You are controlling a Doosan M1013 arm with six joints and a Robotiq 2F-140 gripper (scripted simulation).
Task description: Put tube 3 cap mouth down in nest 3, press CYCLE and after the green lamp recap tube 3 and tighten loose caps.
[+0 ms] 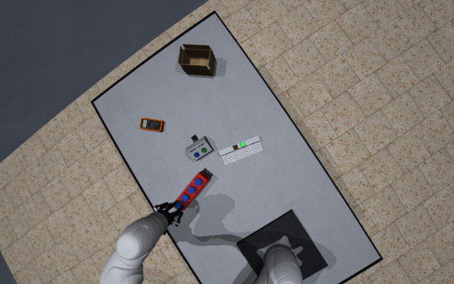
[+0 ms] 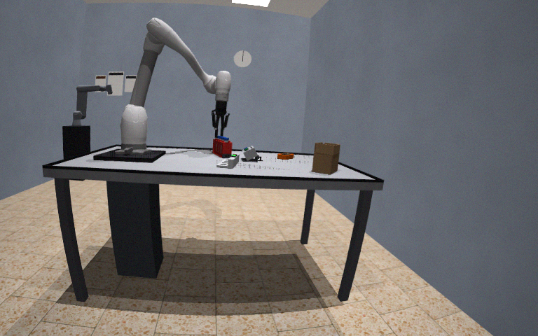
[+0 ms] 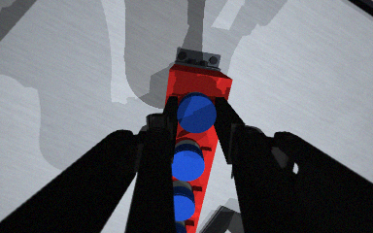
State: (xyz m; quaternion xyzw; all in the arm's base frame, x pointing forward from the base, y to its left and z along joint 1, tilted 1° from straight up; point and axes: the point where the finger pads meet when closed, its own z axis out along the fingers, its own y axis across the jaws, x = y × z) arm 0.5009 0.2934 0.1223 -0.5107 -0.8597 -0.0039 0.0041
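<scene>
My gripper is now 40 mm short of the blue cap, 100 mm to the left of it and 30 mm above it. Round my hand: key housing: 200 mm ahead, 220 mm to the right, 90 mm below; green ready key: 180 mm ahead, 240 mm to the right, 70 mm below; blue cycle key: 180 mm ahead, 200 mm to the right, 70 mm below.
</scene>
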